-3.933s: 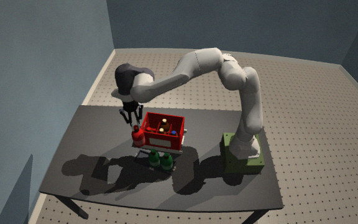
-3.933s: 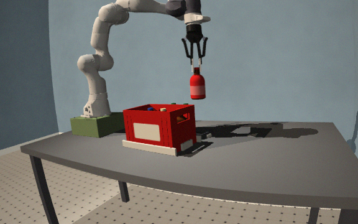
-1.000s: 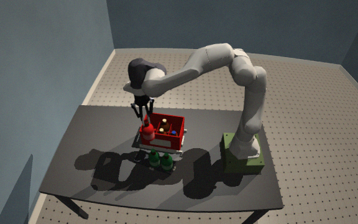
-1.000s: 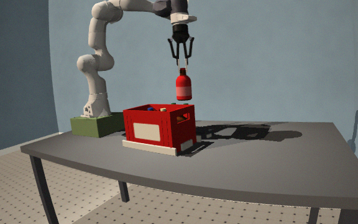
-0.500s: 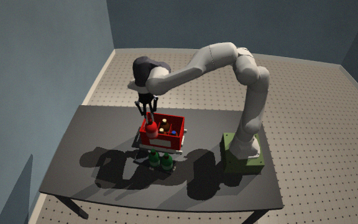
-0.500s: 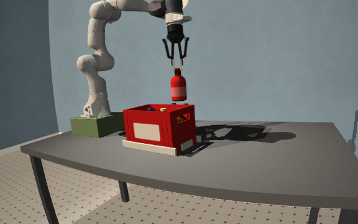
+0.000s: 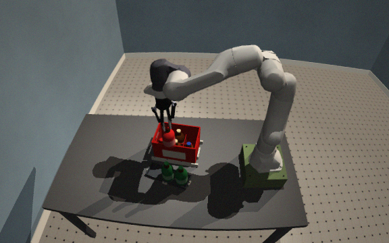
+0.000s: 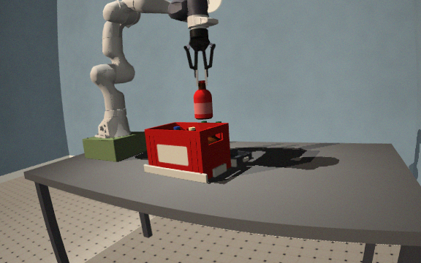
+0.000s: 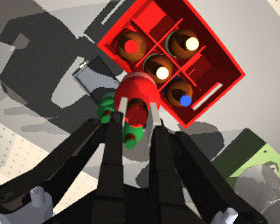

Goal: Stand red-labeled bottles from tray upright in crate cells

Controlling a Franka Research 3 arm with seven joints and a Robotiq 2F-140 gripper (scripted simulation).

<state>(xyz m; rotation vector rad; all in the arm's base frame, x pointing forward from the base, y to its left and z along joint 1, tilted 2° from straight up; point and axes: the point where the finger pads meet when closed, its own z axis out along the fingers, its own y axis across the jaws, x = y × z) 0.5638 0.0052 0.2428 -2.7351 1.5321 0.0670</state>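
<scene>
My gripper is now 9 cm above the red-labeled bottle. Also, from my hand: red crate: 3 cm behind, 10 cm to the right, 27 cm below.
</scene>
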